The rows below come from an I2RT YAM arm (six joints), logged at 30 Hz.
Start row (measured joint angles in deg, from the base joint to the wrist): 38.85, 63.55, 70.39, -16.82, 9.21, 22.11
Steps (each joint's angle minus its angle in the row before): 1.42, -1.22, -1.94, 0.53, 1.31, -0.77; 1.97, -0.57, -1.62, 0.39, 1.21, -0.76; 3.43, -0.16, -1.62, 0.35, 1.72, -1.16; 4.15, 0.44, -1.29, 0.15, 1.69, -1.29; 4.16, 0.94, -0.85, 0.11, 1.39, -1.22; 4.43, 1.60, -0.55, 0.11, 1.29, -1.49; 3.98, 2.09, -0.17, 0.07, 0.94, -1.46; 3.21, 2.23, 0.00, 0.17, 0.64, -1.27; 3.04, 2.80, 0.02, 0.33, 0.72, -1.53; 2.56, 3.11, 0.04, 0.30, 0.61, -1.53; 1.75, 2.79, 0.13, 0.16, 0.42, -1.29; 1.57, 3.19, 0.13, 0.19, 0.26, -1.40; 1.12, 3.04, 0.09, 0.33, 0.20, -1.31; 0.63, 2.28, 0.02, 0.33, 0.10, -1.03; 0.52, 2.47, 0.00, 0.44, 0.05, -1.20; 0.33, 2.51, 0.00, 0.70, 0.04, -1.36; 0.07, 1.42, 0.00, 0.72, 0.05, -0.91; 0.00, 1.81, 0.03, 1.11, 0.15, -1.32; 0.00, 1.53, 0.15, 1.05, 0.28, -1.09
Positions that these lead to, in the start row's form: 40.27, 62.33, 68.45, -16.29, 10.52, 21.34; 42.24, 61.76, 66.83, -15.90, 11.73, 20.58; 45.67, 61.60, 65.21, -15.55, 13.45, 19.42; 49.82, 62.04, 63.92, -15.40, 15.14, 18.13; 53.98, 62.98, 63.07, -15.29, 16.53, 16.91; 58.41, 64.58, 62.52, -15.18, 17.82, 15.42; 62.39, 66.67, 62.35, -15.11, 18.76, 13.96; 65.60, 68.90, 62.35, -14.94, 19.40, 12.69; 68.64, 71.70, 62.37, -14.61, 20.12, 11.16; 71.20, 74.81, 62.41, -14.31, 20.73, 9.63; 72.95, 77.60, 62.54, -14.15, 21.15, 8.34; 74.52, 80.79, 62.67, -13.96, 21.41, 6.94; 75.64, 83.83, 62.76, -13.63, 21.61, 5.63; 76.27, 86.11, 62.78, -13.30, 21.71, 4.60; 76.79, 88.58, 62.78, -12.86, 21.76, 3.40; 77.12, 91.09, 62.78, -12.16, 21.80, 2.04; 77.19, 92.51, 62.78, -11.44, 21.85, 1.13; 77.19, 94.32, 62.81, -10.33, 22.00, -0.19; 77.19, 95.85, 62.96, -9.28, 22.28, -1.28
